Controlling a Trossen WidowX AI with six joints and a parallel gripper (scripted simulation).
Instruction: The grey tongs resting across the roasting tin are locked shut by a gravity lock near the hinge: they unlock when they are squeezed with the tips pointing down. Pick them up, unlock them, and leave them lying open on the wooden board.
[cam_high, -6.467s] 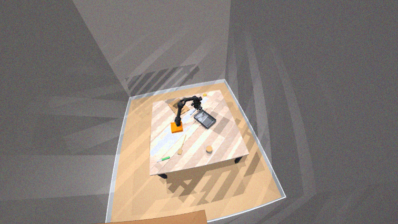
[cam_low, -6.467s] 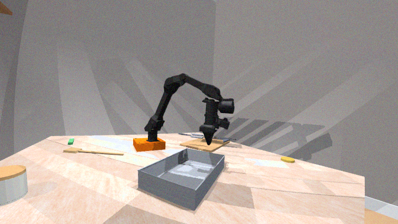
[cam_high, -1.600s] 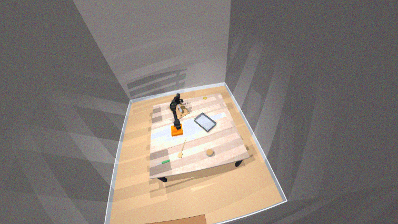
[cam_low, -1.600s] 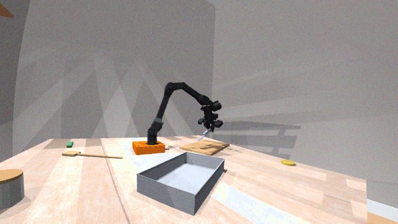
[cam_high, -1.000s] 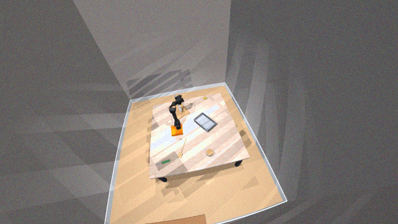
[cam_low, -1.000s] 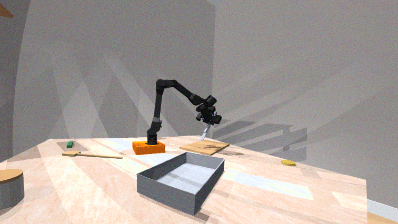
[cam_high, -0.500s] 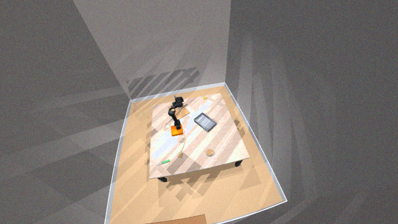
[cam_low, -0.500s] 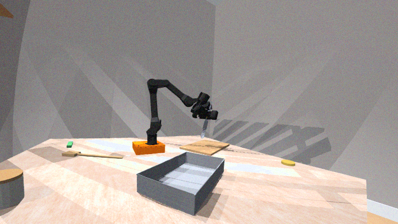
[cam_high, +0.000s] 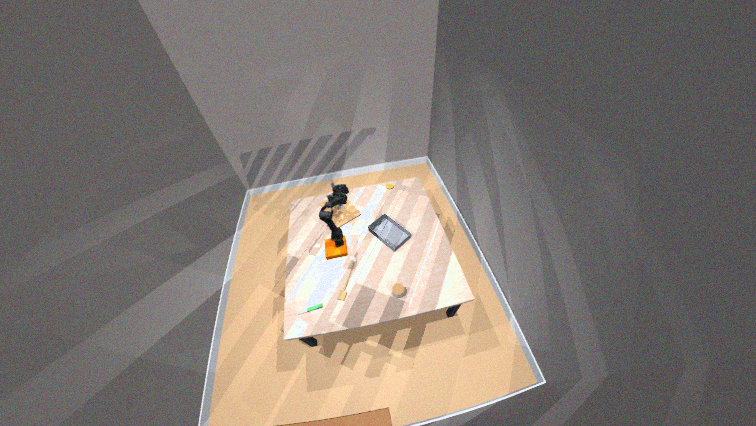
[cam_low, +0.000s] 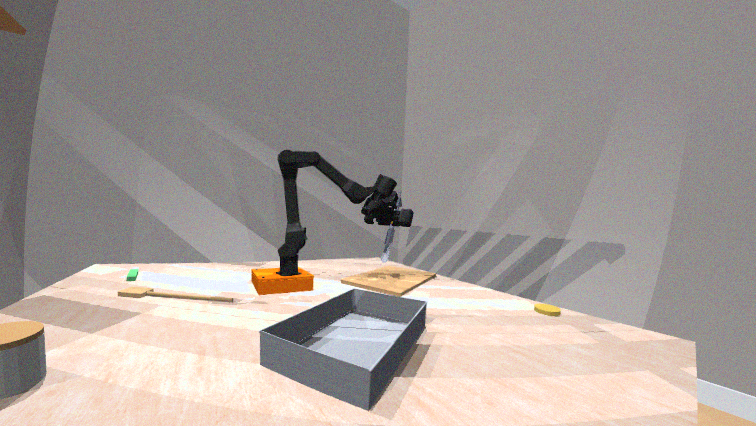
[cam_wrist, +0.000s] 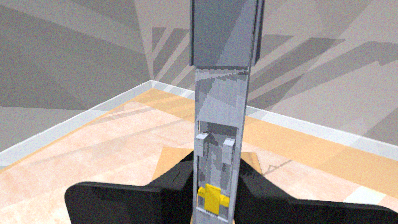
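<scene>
The wooden board is 1 cm to the right of my gripper tip and 21 cm below it. Also, from my gripper tip: yellow disc: 53 cm ahead, 7 cm to the left, 21 cm below; grey roasting tin: 30 cm ahead, 45 cm to the right, 19 cm below; yellow lock piece: 1 cm ahead, 4 cm to the right, 1 cm above.
</scene>
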